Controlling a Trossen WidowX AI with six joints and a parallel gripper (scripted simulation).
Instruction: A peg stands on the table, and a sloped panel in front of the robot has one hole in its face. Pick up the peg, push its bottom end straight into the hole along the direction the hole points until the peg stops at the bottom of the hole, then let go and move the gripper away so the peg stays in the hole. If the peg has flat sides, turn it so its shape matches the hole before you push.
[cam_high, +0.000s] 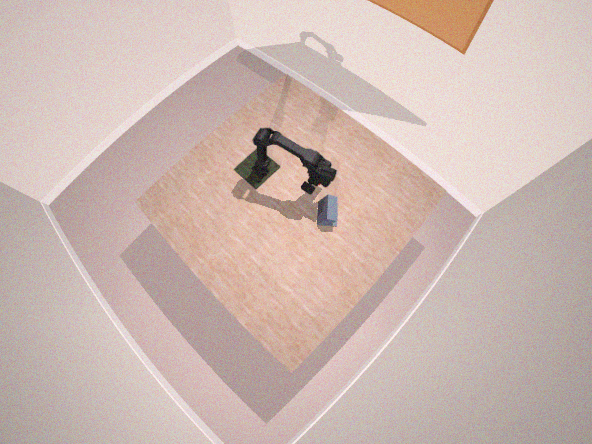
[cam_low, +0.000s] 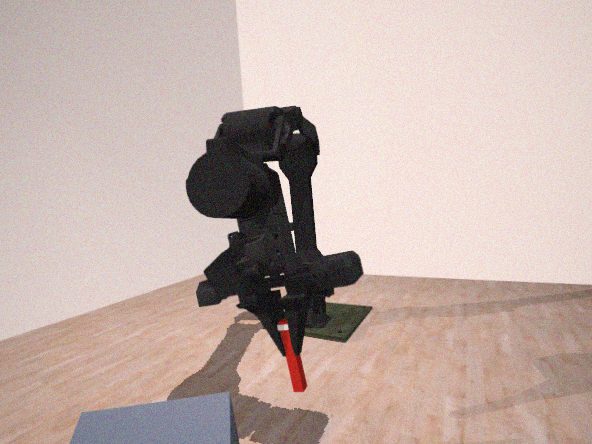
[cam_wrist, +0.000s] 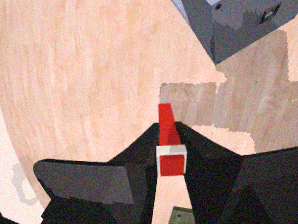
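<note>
The sloped panel lies 120 mm ahead of my gripper tip, 80 mm to the right of it and 60 mm below it. From my gripper tip the other things lie so: peg (20 mm above).
</note>
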